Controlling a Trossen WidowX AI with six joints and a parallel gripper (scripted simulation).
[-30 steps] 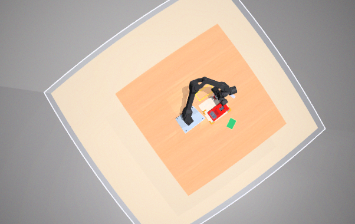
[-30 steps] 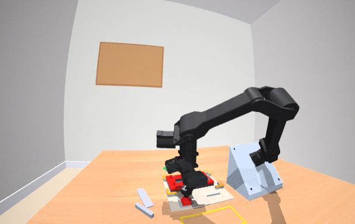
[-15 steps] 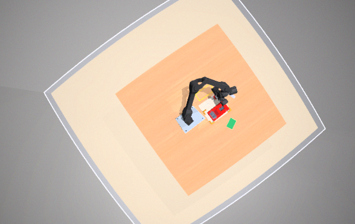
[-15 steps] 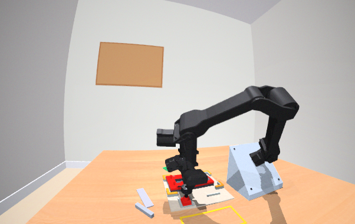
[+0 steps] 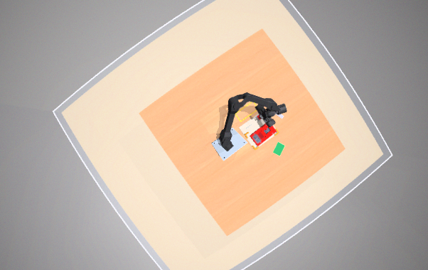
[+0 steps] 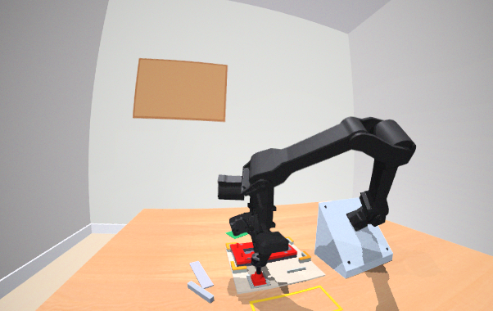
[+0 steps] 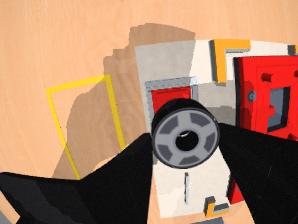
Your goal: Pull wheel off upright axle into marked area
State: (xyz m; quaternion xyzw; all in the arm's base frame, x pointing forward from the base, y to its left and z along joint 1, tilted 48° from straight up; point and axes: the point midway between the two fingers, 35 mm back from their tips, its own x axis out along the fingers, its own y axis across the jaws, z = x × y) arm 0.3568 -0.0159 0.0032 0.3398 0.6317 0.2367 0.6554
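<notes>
Now: gripper tip 30 mm above the upright axle. Round my gripper tip: wheel right at my gripper tip.
</notes>
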